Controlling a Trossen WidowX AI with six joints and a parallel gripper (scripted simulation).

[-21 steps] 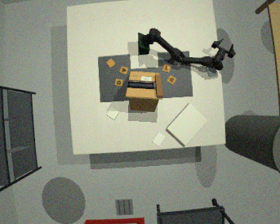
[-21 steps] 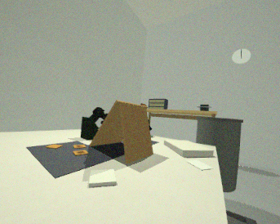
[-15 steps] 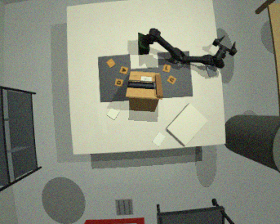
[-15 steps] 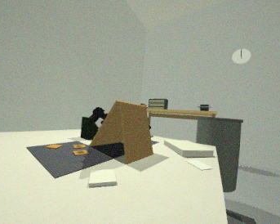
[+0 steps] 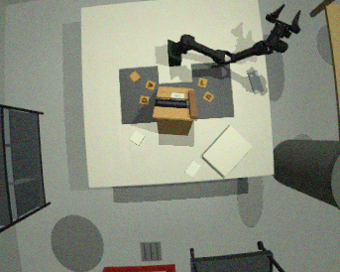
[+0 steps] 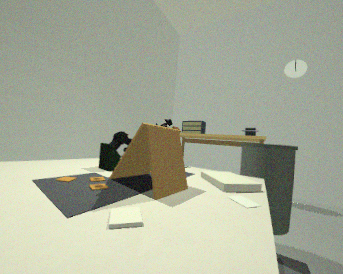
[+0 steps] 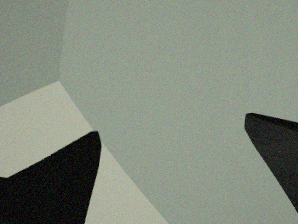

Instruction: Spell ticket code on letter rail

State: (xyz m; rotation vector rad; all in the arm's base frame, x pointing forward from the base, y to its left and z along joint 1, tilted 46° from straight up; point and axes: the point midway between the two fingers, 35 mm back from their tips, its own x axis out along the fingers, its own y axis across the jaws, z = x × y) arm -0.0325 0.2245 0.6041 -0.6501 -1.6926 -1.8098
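Now: gripper tip 330 mm short of the white ticket, 620 mm to the left of it and 320 mm above it. From my gripper tip the other things lie so: dark mat 250 mm ahead, 620 mm to the right, 410 mm below; then grey-blue card 270 mm ahead, 60 mm to the right, 410 mm below; then white box 720 mm ahead, 330 mm to the right, 400 mm below.
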